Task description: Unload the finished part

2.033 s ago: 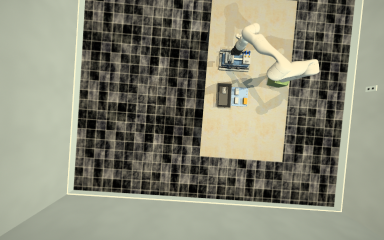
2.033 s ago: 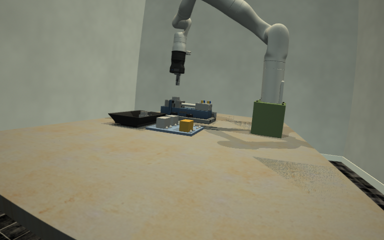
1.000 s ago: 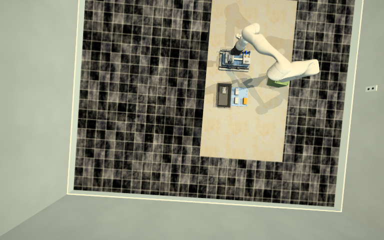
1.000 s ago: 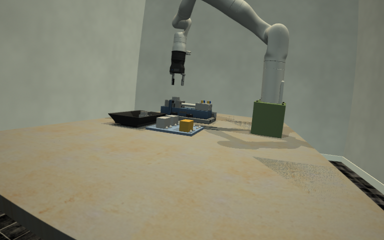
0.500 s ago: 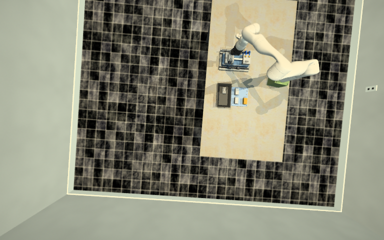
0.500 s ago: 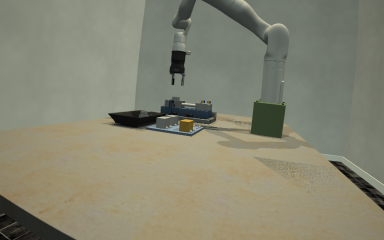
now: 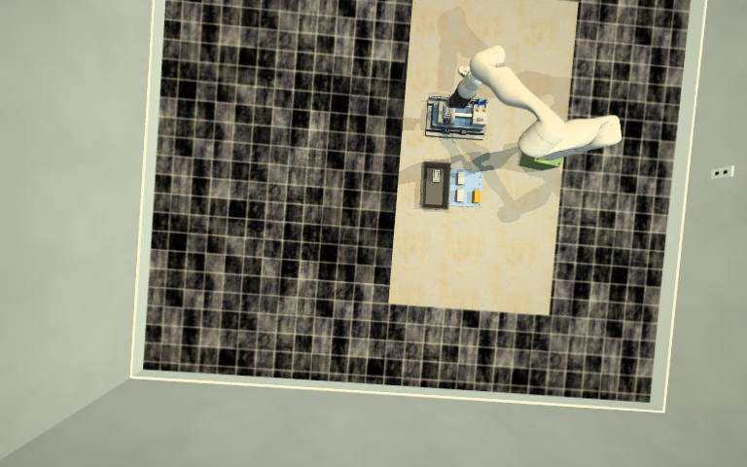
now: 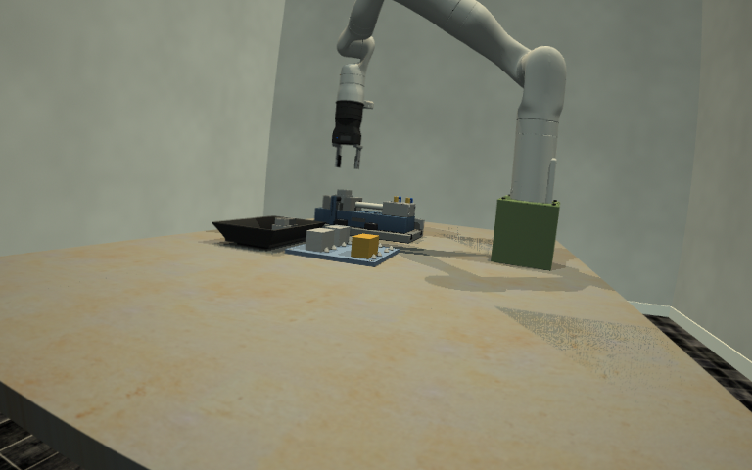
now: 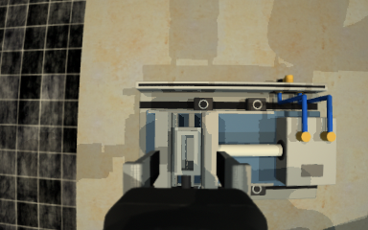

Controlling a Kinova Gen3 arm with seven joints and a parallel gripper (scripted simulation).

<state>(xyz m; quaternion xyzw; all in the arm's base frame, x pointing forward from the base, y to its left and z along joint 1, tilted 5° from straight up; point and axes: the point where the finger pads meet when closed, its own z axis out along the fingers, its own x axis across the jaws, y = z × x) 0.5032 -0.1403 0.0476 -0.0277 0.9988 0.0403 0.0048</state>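
Now: hand 70 mm past the blue vise and 160 mm above it. The rest, counted from my hand: orange block 220 mm behind, 380 mm to the left, 170 mm below; then light blue plate 170 mm behind, 340 mm to the left, 190 mm below.
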